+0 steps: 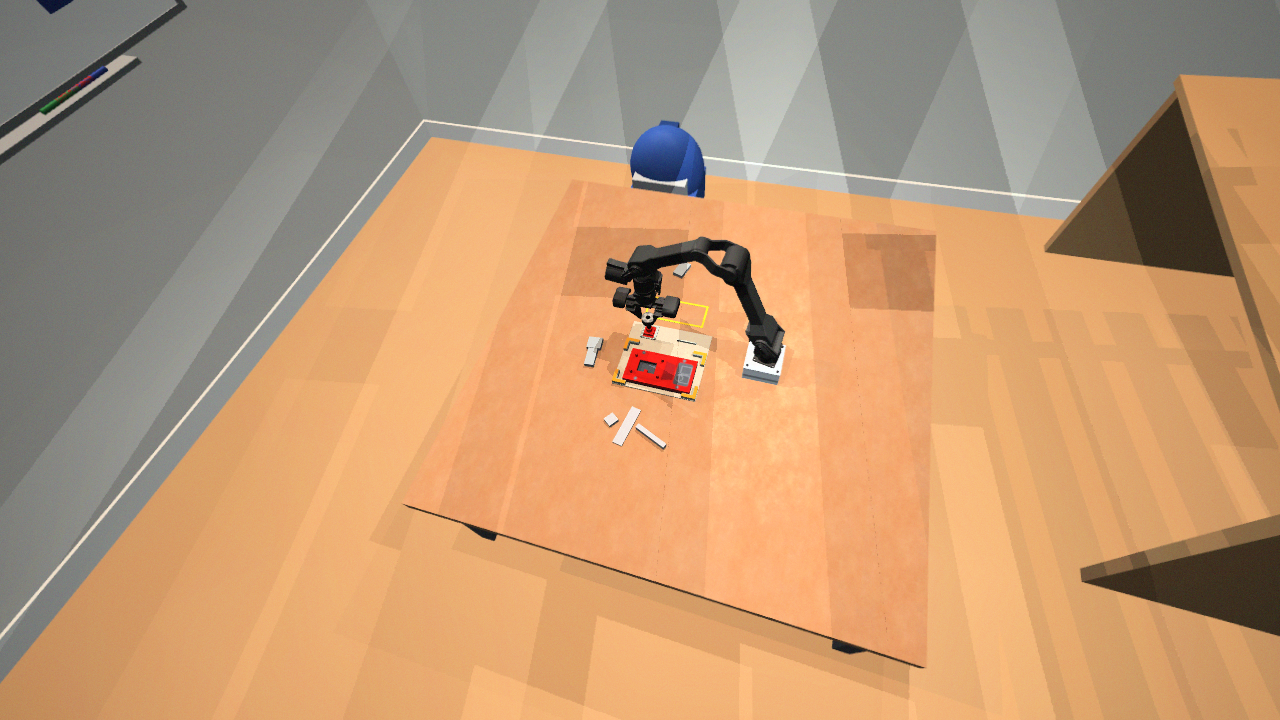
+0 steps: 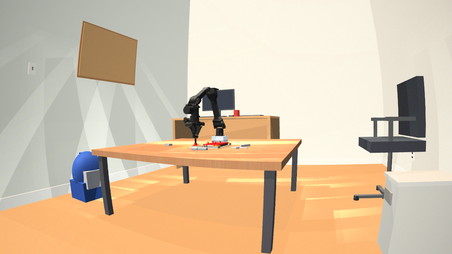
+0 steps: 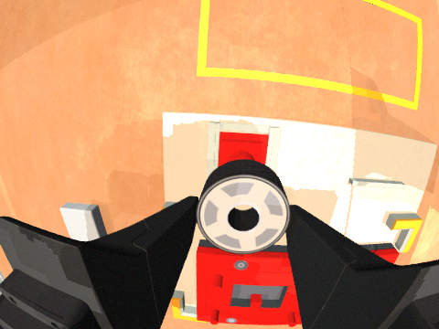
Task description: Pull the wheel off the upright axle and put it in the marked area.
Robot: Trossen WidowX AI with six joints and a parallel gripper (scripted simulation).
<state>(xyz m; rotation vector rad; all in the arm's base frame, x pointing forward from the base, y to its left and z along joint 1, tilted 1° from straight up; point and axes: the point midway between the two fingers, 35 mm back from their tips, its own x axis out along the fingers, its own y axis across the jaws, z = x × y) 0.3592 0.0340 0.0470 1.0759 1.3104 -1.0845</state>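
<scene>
Now: the upright axle 4 cm below my gripper tip. From my gripper tip the other things lie so: wheel right at my gripper tip.
</scene>
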